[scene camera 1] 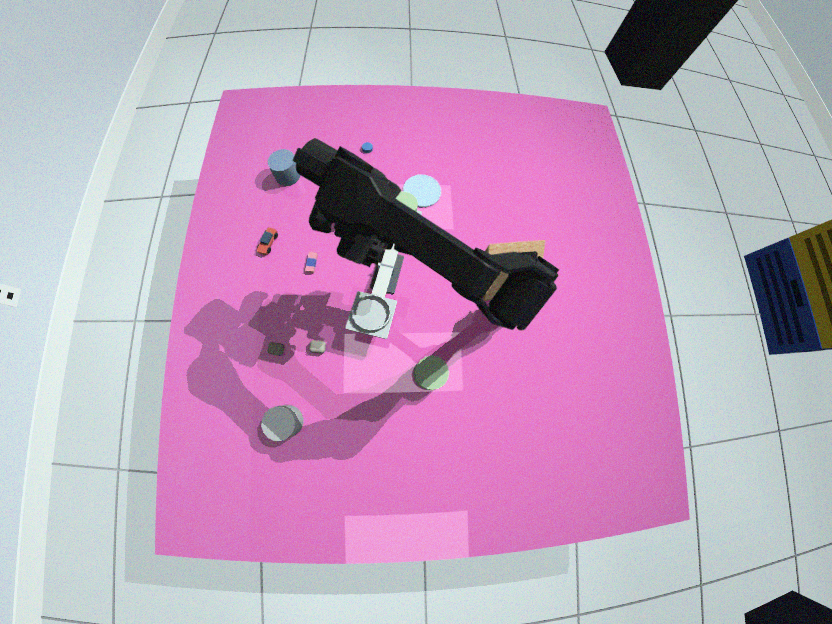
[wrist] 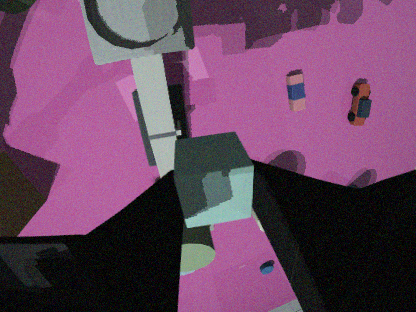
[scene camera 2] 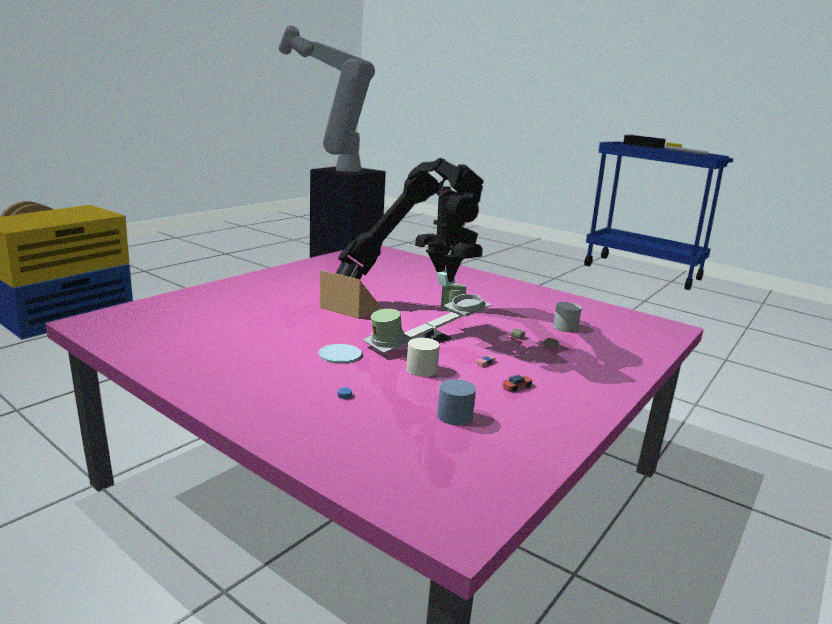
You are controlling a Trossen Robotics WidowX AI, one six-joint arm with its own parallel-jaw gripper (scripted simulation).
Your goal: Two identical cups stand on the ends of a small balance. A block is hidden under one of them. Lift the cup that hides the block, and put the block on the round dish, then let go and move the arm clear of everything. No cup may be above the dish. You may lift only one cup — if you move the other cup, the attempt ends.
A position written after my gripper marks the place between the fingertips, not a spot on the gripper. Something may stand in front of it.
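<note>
Pale teal block [wrist: 213,175] held by my gripper [scene camera 2: 446,280]; scene camera 1 misses the block, hidden by my gripper. Also visible: a cream cylinder [scene camera 2: 423,353] and a toy car [wrist: 361,107]. A grey cylinder [scene camera 1: 279,423] appears in both scene cameras, the grey cylinder [scene camera 2: 567,315] being out of frame in the wrist view. A blue-grey cylinder [scene camera 2: 456,404] is visible, with scene camera 1 giving the blue-grey cylinder [scene camera 1: 280,162] too. A balance [scene camera 1: 372,314] can be seen, and scene camera 2 likewise shows the balance [scene camera 2: 462,305].
</note>
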